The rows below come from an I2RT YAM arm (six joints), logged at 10 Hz.
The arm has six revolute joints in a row. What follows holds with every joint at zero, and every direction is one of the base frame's. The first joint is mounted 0.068 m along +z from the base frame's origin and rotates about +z. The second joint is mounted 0.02 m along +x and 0.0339 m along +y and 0.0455 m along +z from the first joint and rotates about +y. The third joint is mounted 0.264 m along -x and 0.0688 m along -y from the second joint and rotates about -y. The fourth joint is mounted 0.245 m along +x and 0.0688 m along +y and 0.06 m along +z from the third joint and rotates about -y. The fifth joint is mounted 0.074 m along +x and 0.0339 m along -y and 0.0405 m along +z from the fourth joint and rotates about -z. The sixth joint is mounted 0.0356 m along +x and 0.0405 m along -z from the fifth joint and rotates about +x. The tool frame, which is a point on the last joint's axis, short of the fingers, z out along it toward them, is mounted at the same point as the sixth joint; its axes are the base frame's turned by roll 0, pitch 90 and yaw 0 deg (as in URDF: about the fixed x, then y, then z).
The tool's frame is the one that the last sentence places.
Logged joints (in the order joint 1, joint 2, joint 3, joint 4, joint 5, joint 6), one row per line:
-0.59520, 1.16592, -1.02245, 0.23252, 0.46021, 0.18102
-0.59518, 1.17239, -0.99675, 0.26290, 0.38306, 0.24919
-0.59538, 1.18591, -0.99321, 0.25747, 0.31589, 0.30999
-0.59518, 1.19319, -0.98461, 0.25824, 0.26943, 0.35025
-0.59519, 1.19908, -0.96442, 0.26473, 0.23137, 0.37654
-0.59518, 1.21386, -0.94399, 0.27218, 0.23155, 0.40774
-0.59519, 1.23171, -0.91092, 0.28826, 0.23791, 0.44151
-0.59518, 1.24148, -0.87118, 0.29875, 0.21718, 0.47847
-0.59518, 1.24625, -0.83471, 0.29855, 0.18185, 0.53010
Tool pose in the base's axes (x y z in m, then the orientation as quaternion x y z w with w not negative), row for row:
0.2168, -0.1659, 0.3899, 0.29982, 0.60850, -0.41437, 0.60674
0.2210, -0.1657, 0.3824, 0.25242, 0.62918, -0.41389, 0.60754
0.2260, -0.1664, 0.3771, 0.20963, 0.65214, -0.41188, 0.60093
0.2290, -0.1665, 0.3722, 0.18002, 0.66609, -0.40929, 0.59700
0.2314, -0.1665, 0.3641, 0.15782, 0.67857, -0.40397, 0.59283
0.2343, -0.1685, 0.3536, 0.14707, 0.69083, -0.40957, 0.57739
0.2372, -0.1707, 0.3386, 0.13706, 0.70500, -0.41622, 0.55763
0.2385, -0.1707, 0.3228, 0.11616, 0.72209, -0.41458, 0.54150
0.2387, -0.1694, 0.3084, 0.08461, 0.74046, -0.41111, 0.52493
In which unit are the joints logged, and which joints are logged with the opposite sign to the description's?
The joints are logged in radians. Opposite sign: joint 3, joint 6.
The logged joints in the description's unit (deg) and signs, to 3 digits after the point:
-34.102, 66.802, 58.582, 13.322, 26.368, -10.372
-34.101, 67.173, 57.110, 15.063, 21.948, -14.278
-34.113, 67.948, 56.907, 14.752, 18.099, -17.761
-34.101, 68.365, 56.414, 14.796, 15.437, -20.068
-34.102, 68.702, 55.257, 15.168, 13.257, -21.574
-34.101, 69.549, 54.087, 15.595, 13.267, -23.362
-34.102, 70.572, 52.192, 16.516, 13.631, -25.297
-34.101, 71.132, 49.915, 17.117, 12.443, -27.414
-34.101, 71.405, 47.825, 17.106, 10.419, -30.372

